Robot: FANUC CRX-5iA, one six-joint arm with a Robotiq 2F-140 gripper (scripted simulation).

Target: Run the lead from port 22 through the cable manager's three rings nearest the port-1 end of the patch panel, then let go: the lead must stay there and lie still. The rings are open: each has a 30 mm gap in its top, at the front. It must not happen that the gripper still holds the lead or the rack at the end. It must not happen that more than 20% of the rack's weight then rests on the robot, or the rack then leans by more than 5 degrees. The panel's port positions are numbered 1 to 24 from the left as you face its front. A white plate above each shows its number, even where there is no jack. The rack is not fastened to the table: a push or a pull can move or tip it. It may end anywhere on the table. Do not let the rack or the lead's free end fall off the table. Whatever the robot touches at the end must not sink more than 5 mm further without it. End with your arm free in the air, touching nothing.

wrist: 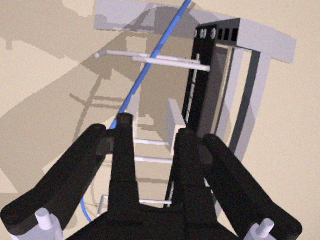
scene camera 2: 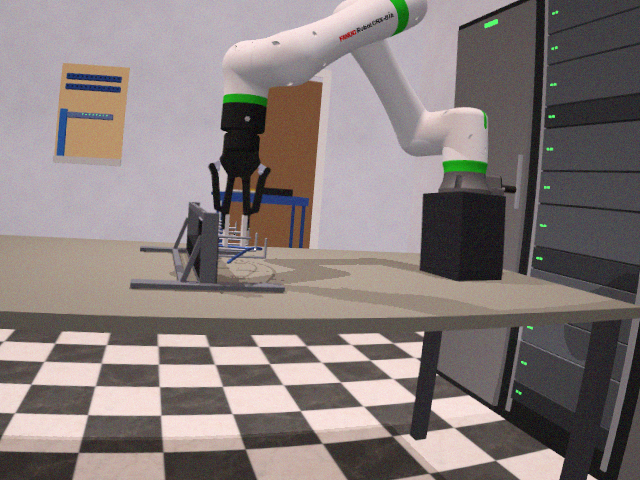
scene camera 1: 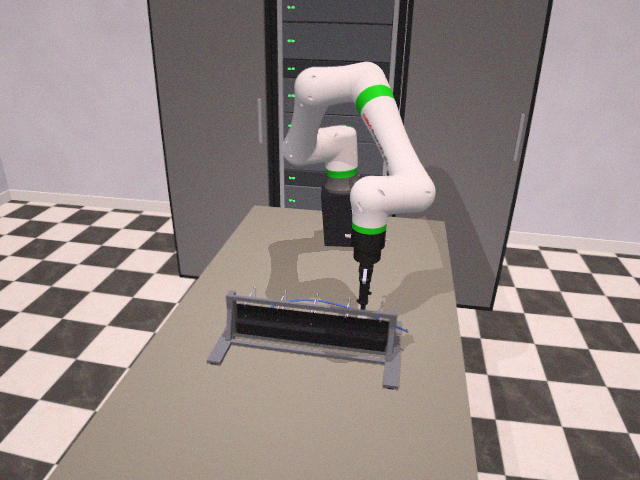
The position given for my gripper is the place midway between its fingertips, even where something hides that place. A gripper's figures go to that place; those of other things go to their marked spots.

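There is a grey rack (wrist: 198,110) at 0.21 m from the lens. My own gripper (wrist: 152,109) is 0.22 m from the lens.
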